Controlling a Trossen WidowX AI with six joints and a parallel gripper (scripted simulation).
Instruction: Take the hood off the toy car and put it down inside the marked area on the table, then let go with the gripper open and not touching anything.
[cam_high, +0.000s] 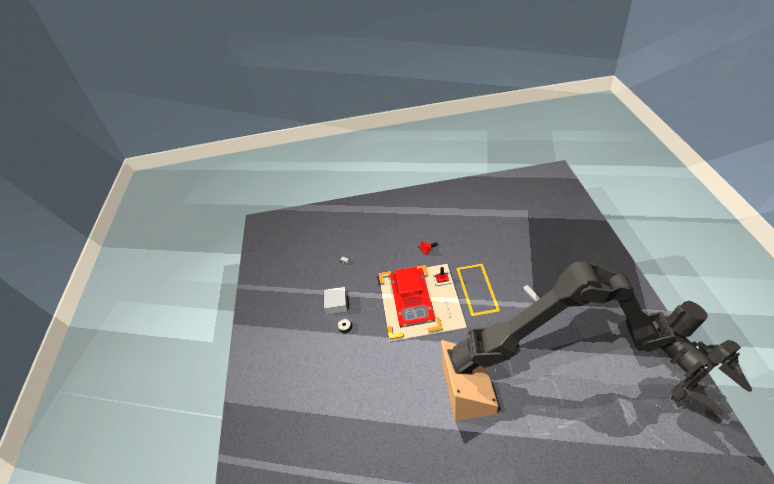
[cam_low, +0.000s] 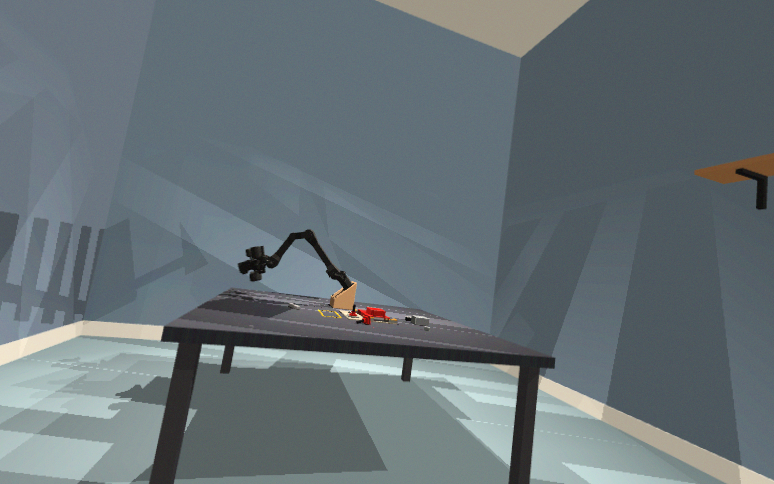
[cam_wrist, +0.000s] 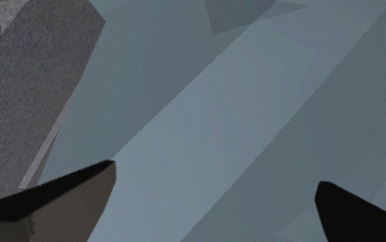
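Now: the hood 66 cm ahead of my gripper tip, 56 cm to the left of it and 12 cm below it. The rest, counted from my gripper tip: white block 68 cm ahead, 79 cm to the left, 15 cm below; white bar 49 cm ahead, 21 cm to the left, 16 cm below.
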